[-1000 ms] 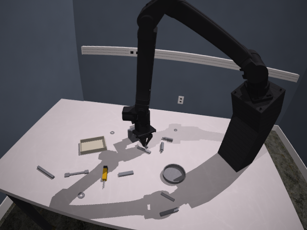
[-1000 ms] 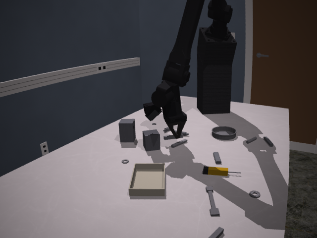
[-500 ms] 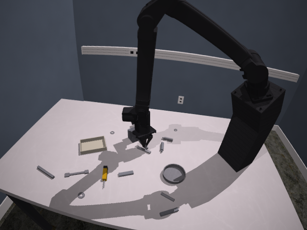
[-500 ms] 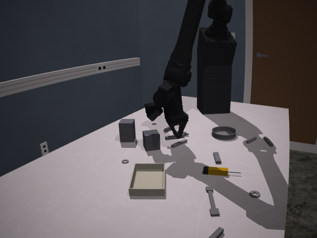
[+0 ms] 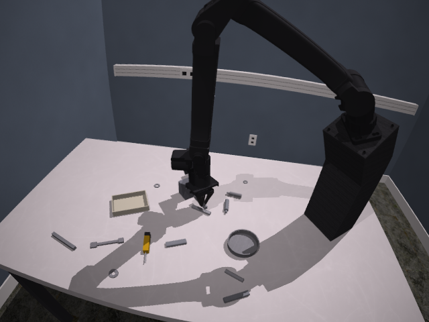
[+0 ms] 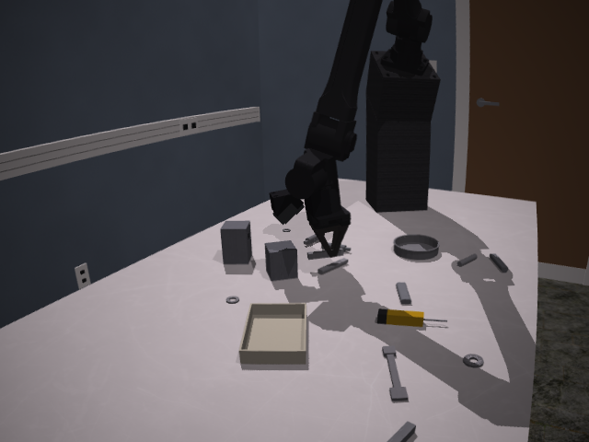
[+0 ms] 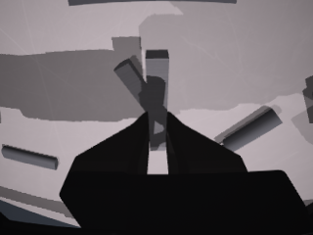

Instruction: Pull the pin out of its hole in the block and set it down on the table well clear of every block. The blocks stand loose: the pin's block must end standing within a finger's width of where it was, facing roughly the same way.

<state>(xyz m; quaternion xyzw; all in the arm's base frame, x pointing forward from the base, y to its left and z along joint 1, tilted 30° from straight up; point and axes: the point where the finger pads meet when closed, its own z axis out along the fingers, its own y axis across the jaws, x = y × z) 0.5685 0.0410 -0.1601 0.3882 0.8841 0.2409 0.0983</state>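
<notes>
The grey pin is 1 cm to the right of my hand and 1 cm ahead of it. Round my hand: taller grey block 19 cm to the right, 5 cm ahead, 1 cm above; then round dish 16 cm behind, 13 cm to the left, 2 cm below; then grey bar 3 cm below, 1 cm to the left.
</notes>
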